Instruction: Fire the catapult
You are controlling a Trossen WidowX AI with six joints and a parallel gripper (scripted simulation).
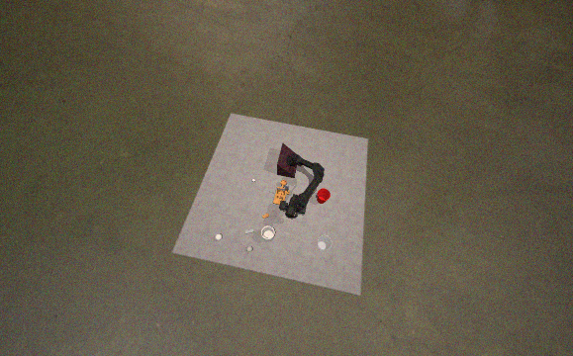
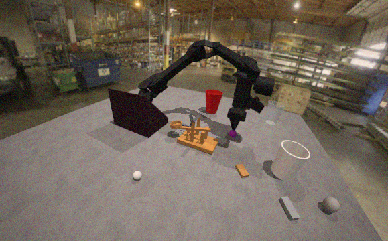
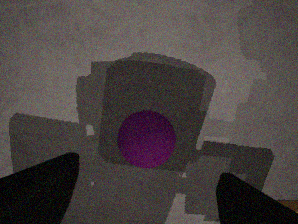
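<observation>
My gripper tip is now 4 cm above the purple ball. Also, from my gripper tip: orange block (6 cm ahead, 19 cm to the right, 5 cm below); then catapult (16 cm behind, 8 cm to the right); then white mug (20 cm ahead, 14 cm to the right, 2 cm below).
</observation>
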